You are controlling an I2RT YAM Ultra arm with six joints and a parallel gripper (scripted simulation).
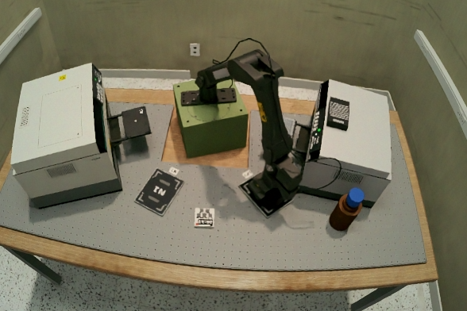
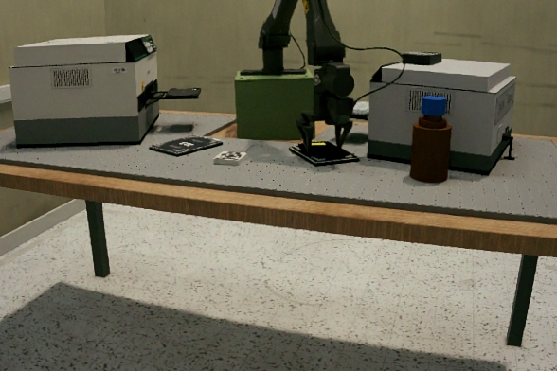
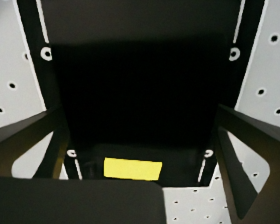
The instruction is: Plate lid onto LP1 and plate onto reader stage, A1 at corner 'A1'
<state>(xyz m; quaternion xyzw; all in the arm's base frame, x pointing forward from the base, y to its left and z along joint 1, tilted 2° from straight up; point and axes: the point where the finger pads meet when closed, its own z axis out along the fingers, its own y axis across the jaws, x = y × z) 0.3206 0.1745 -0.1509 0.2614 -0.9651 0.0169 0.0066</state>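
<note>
The lid lies right at my hand. Also, from my hand: clear well plate 22 cm behind, 8 cm to the left, 7 cm above.
</note>
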